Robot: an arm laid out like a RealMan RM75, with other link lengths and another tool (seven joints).
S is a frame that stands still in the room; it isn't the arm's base.
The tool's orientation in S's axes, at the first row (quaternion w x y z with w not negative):
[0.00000 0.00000 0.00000 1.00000]
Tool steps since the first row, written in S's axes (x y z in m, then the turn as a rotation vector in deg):
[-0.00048 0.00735 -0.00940 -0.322 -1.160 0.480]
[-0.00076 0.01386 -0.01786 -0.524 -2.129 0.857]
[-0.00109 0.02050 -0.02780 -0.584 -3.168 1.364]
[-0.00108 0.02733 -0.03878 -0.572 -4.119 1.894]
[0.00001 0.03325 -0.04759 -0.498 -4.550 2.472]
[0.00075 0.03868 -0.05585 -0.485 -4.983 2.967]
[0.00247 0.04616 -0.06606 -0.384 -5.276 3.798]
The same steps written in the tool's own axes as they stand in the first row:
[0.00048 -0.00735 -0.00940 0.322 1.160 0.480]
[0.00076 -0.01386 -0.01786 0.524 2.129 0.857]
[0.00109 -0.02050 -0.02780 0.584 3.168 1.364]
[0.00108 -0.02733 -0.03878 0.572 4.119 1.894]
[-0.00001 -0.03325 -0.04759 0.498 4.550 2.472]
[-0.00075 -0.03868 -0.05585 0.485 4.983 2.967]
[-0.00247 -0.04616 -0.06606 0.384 5.276 3.798]

